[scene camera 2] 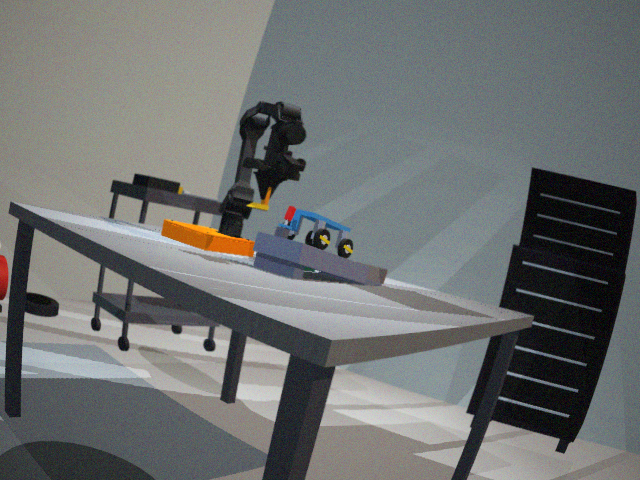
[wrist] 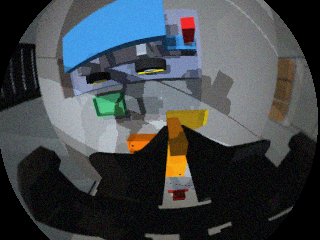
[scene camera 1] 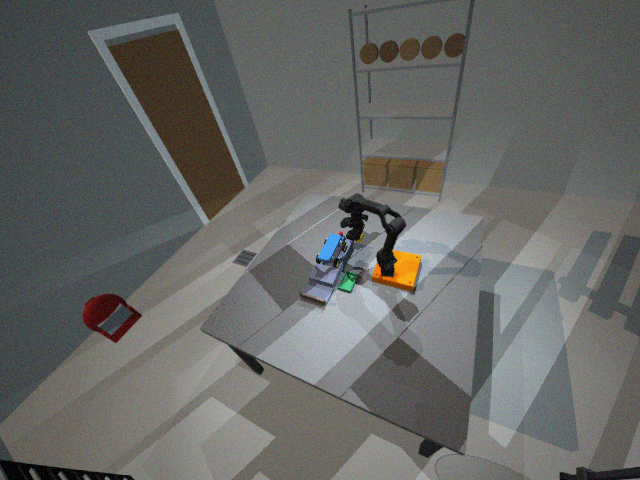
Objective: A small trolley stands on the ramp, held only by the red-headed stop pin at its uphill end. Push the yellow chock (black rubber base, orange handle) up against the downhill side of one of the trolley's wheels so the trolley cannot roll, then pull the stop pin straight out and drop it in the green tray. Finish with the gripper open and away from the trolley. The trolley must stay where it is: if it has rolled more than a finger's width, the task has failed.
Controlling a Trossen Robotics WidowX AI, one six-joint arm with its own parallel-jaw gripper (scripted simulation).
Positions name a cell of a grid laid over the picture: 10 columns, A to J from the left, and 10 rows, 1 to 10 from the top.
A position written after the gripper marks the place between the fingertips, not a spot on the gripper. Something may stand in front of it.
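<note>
The gripper (scene camera 2: E5), also (wrist: F6). The gripper carries a yellow chock (wrist: G5).
</note>
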